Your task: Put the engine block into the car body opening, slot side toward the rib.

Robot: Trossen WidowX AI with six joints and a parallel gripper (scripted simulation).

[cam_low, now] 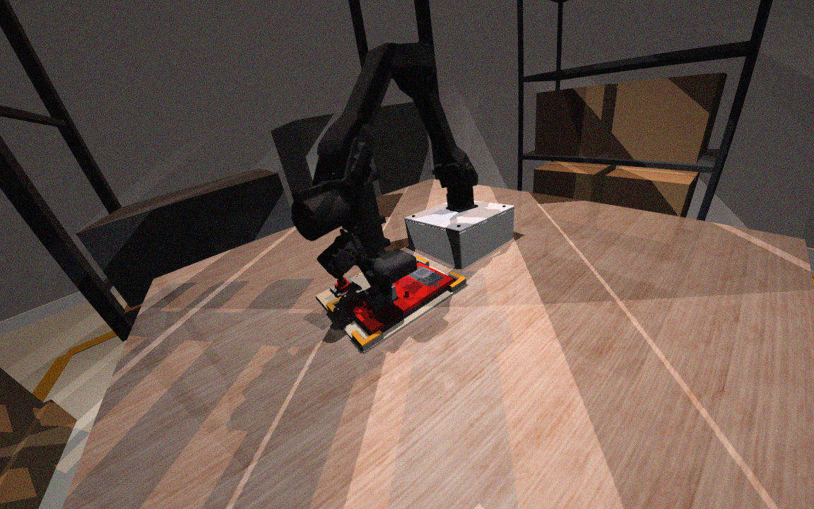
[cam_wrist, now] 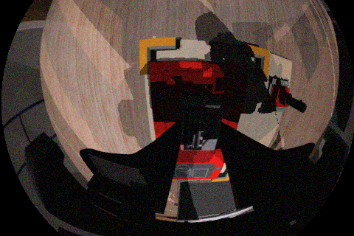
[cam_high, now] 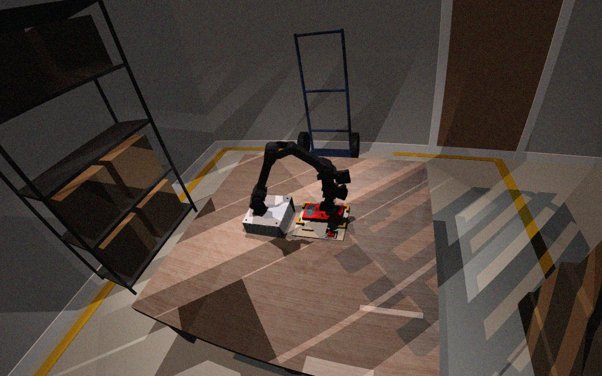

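Now: the grey engine block 1 cm below my gripper tip. From my gripper tip the other things lie so: dark post 12 cm to the right, 5 cm ahead, 1 cm below.
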